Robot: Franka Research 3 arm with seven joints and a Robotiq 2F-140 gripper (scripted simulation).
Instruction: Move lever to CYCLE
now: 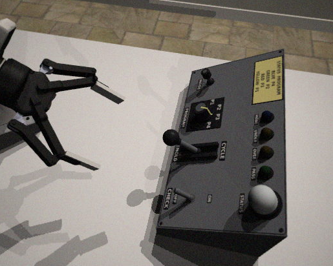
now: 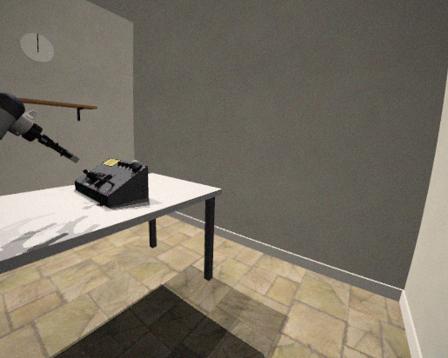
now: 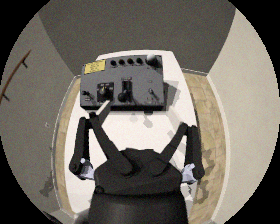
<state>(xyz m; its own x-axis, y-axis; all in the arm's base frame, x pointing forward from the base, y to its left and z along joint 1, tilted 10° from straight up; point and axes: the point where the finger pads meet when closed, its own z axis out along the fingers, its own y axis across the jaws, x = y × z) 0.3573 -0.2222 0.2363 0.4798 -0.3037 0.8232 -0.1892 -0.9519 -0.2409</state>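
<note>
The lever lies 16 cm ahead of my hand, 14 cm below it and 6 cm to the left of it. From my hand the other things lie so: program dial (22 cm ahead, 16 cm to the left, 15 cm below); then dark grey sloped console (23 cm ahead, 17 cm below, 10 cm to the left); then check switch (16 cm ahead, 15 cm below, 7 cm to the right).
</note>
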